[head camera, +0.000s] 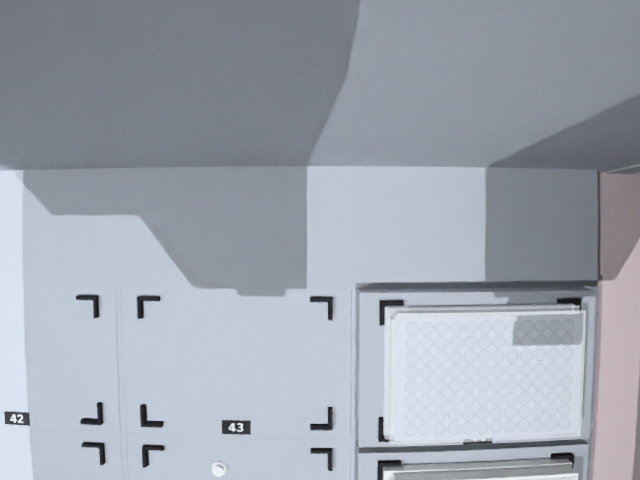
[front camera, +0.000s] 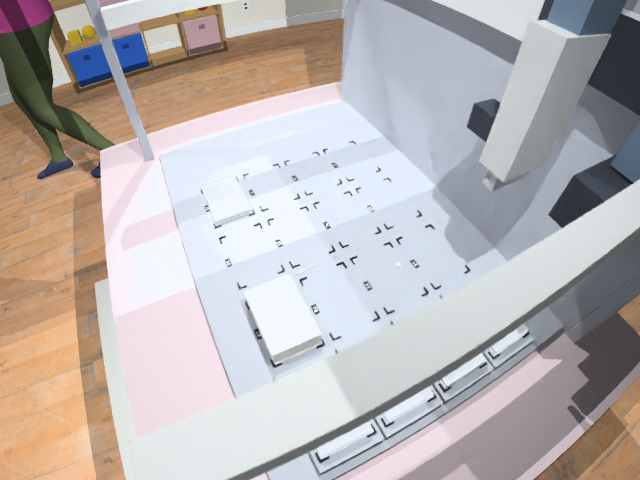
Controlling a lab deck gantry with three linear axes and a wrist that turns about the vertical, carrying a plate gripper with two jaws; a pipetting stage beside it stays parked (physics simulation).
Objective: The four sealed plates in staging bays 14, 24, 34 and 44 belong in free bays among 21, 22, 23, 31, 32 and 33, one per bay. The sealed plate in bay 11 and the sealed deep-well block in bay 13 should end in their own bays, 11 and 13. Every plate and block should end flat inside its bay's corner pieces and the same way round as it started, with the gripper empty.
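Frame: origin at the robot's base, x ahead, y left, z up, level; millimetres.
Seen in the pictures: robot's base at its link origin: point(front camera: 202, 190).
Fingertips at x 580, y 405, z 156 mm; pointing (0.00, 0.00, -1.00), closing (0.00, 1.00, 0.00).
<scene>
Offsets run from my fingertips to a thing's top centre. "spot": to the spot under its first point.
Sealed plates sit in the raised staging bays: bay 44 {spot: 128 mm down, 37 mm ahead, 49 mm right} point(front camera: 509, 342) point(head camera: 485, 377), bay 34 {spot: 127 mm down, 35 mm ahead, 153 mm right} point(front camera: 463, 372) point(head camera: 511, 472), bay 24 {spot: 127 mm down, 34 mm ahead, 259 mm right} point(front camera: 408, 406) and bay 14 {spot: 127 mm down, 37 mm ahead, 365 mm right} point(front camera: 345, 443). In the head view the bay 44 plate lies inside its corner pieces; the bay 34 plate is cut off by the lower edge. A sealed plate {142 mm down, 516 mm back, 362 mm right} point(front camera: 226, 198) sits in bay 11. A taller white sealed deep-well block {114 mm down, 188 mm back, 362 mm right} point(front camera: 283, 317) sits in bay 13. Bays 21, 22, 23, 31, 32 and 33 hold no plates. My gripper's jaws do not show in either view.
A pale column point(front camera: 537, 98) with a small tip hangs at the upper right, with dark housings point(front camera: 584, 193) beside it. A pale frame beam point(front camera: 361, 372) crosses in front of the deck. The label 43 {spot: 156 mm down, 187 mm back, 87 mm right} point(head camera: 236, 427) marks the bay left of bay 44.
</scene>
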